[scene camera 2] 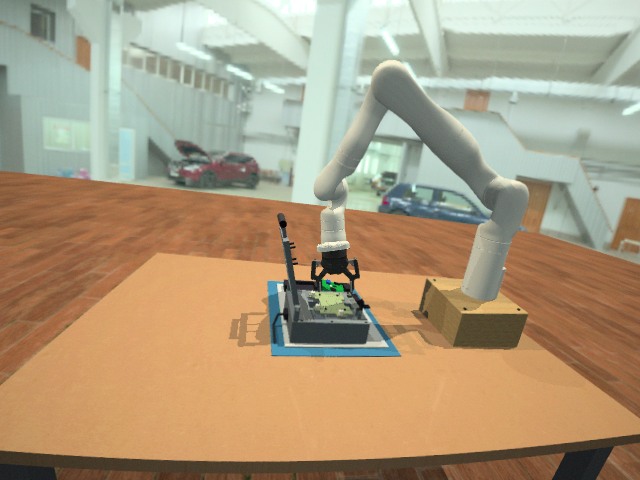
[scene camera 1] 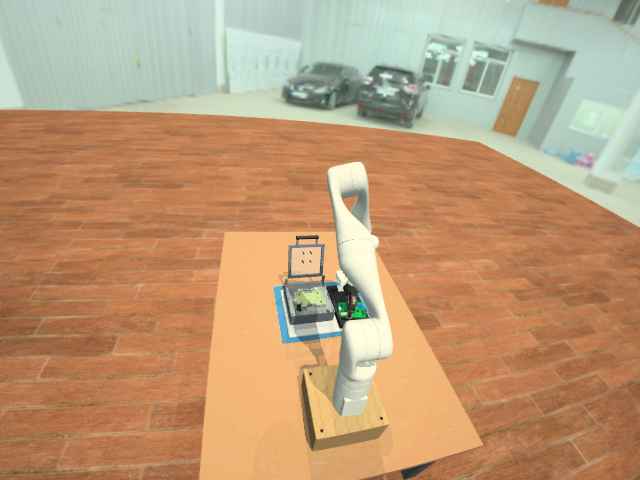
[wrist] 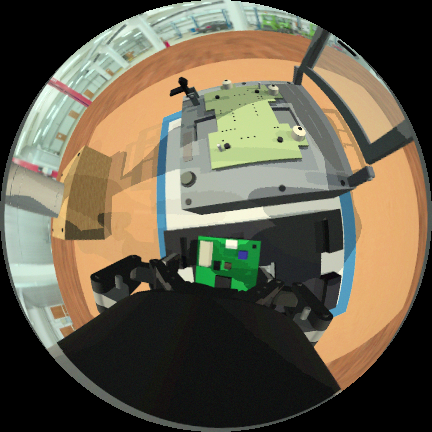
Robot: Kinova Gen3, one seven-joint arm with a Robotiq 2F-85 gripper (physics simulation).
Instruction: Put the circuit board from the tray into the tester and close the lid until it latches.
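Places are measured from the arm's base along level axes (x back, y right, z up), in metres.
Where they show: gripper, fingertip midpoint: point(scene camera 1: 347, 310) point(wrist: 216, 269); arm's base, link origin: point(scene camera 2: 476, 293) point(scene camera 1: 348, 399) point(wrist: 58, 200).
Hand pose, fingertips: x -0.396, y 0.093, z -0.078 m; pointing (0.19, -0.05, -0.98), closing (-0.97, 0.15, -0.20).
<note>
Things, the pixels of their centre, and the offset from my fingertips. "spot": a spot on its surface instead. Level surfaces: height alone.
- green circuit board, body centre: point(wrist: 221, 287) point(scene camera 2: 333, 288) point(scene camera 1: 351, 309) dy +0.020, dx -0.006, dz +0.002 m
- black tray, surface spot: point(wrist: 306, 241) point(scene camera 1: 335, 295) spot: dy -0.030, dx -0.102, dz -0.012 m
- pale green nest plate, body centre: point(wrist: 249, 110) point(scene camera 2: 329, 303) point(scene camera 1: 308, 297) dy -0.165, dx -0.041, dz +0.037 m
- blue mat, surface height: dz -0.028 m
- orange table, surface height: dz -0.030 m
The green circuit board point(wrist: 227, 264) point(scene camera 1: 344, 310) point(scene camera 2: 326, 283) lies in the black tray point(wrist: 306, 241) point(scene camera 1: 335, 298) beside the tester. My gripper point(wrist: 216, 269) point(scene camera 2: 334, 277) point(scene camera 1: 351, 301) is open wide. It hangs low over the tray, with its fingers on either side of the board and nothing between them gripped. The grey tester point(wrist: 257, 185) point(scene camera 1: 309, 310) point(scene camera 2: 328, 325) has a pale green nest plate point(wrist: 250, 128) on top. Its lid point(wrist: 388, 146) point(scene camera 1: 306, 260) point(scene camera 2: 287, 258) stands upright and open.
Tester and tray sit on a blue mat point(scene camera 1: 281, 320) point(scene camera 2: 330, 351) point(wrist: 160, 169) in the middle of the orange table point(scene camera 1: 248, 392) point(scene camera 2: 154, 371). The arm's wooden base block point(scene camera 1: 335, 418) point(scene camera 2: 470, 320) point(wrist: 82, 193) stands near the tray side.
</note>
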